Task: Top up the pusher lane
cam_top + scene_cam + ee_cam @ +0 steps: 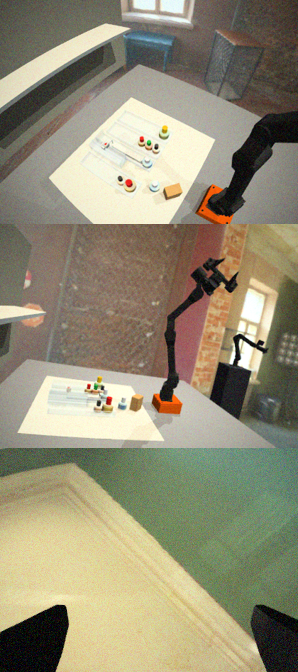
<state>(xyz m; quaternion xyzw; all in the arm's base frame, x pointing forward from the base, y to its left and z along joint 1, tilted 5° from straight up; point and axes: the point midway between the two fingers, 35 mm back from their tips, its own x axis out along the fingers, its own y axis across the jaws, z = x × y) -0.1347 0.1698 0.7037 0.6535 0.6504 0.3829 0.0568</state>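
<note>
My gripper tip is 26 cm short of the cardboard box, 17 cm to the left of it and 74 cm above it. From my gripper tip the other things lie so: clear sprung lane 56 cm ahead, 14 cm to the right, 75 cm below; then red mark 59 cm ahead, 12 cm to the right, 70 cm below.
</note>
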